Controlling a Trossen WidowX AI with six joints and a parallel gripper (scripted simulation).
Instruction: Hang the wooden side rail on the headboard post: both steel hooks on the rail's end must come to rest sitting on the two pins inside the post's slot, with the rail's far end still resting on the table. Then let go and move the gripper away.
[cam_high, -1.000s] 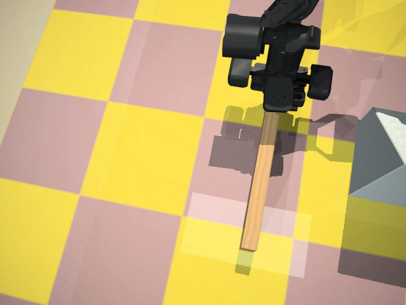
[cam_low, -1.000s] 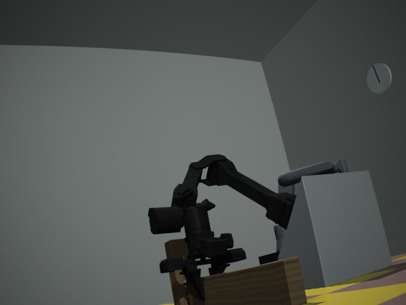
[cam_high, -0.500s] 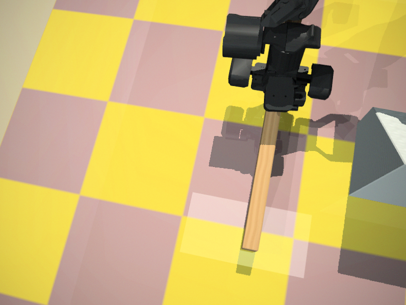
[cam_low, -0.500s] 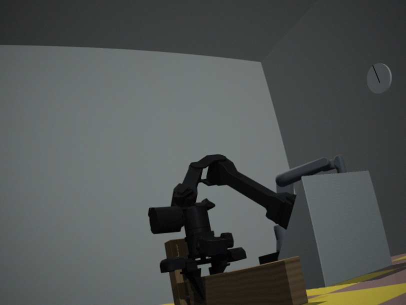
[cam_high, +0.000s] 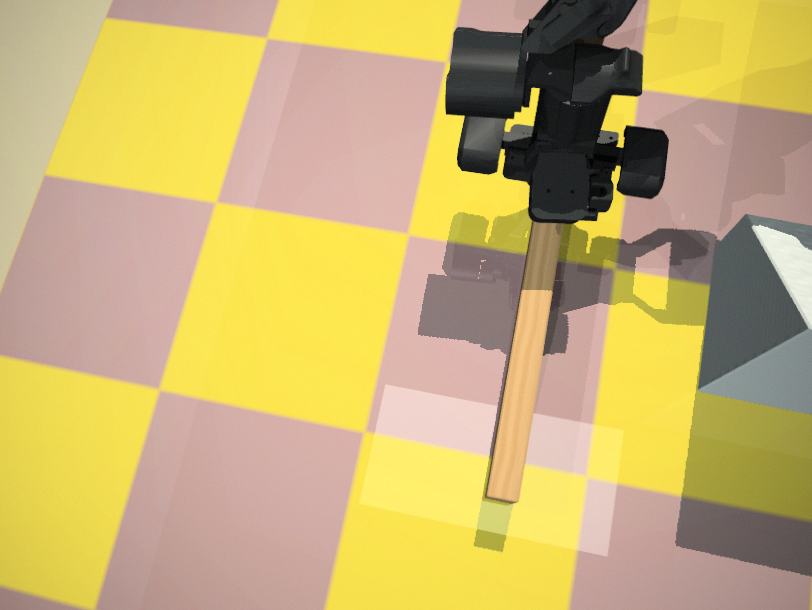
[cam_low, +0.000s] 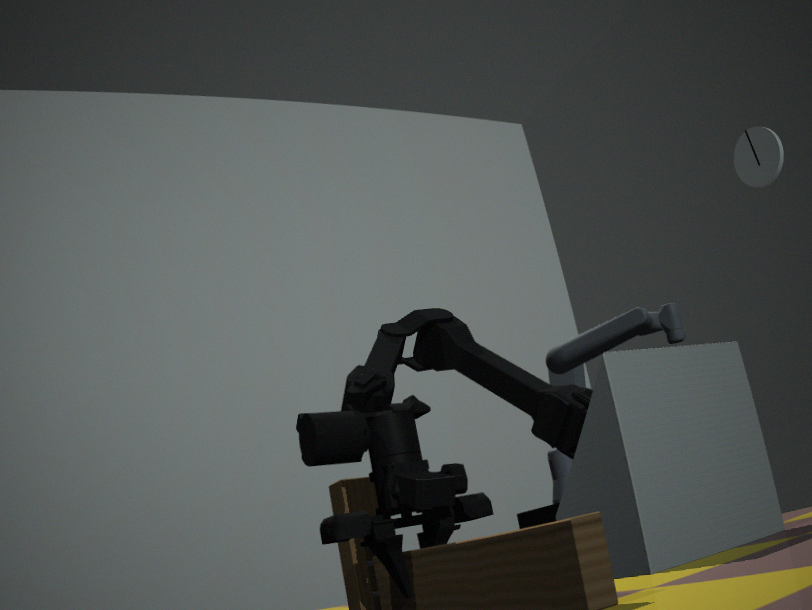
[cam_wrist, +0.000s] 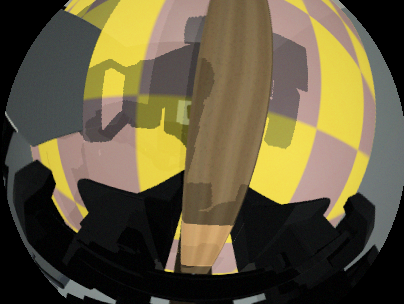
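Right now my gripper tip is 150 mm to the left of the dark wooden headboard post, 60 mm below it and 10 mm past it.
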